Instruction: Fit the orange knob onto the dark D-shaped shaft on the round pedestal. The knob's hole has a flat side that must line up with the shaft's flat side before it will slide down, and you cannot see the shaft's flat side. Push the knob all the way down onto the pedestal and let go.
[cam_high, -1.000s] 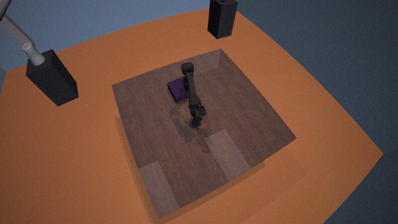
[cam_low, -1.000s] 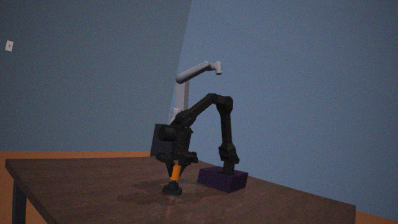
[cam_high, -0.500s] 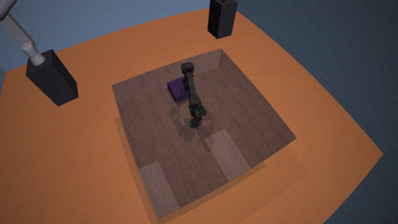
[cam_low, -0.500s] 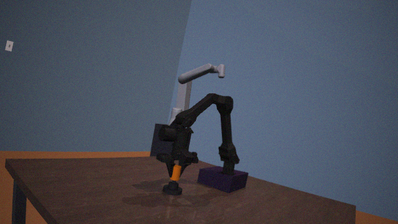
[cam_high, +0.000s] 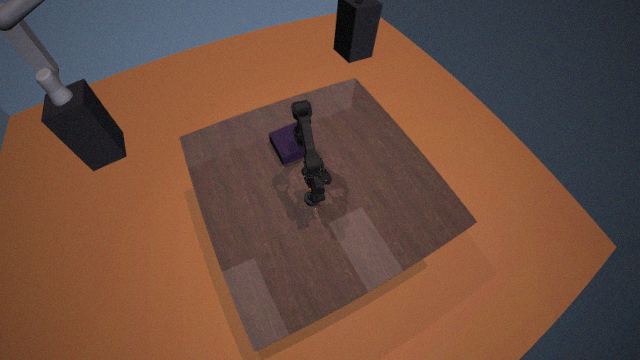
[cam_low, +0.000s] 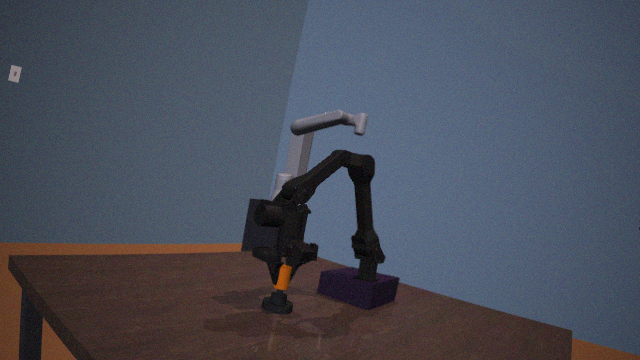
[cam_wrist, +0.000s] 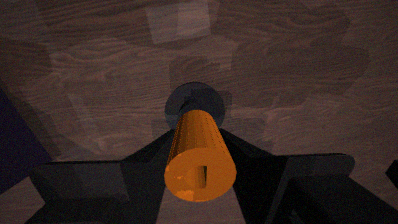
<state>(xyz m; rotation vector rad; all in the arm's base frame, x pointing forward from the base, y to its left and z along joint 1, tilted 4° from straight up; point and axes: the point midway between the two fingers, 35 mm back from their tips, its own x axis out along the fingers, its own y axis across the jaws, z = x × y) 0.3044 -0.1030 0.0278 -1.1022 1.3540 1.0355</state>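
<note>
My gripper tip is 2 cm below the orange knob. Also, from my gripper tip: pedestal: 4 cm below.
</note>
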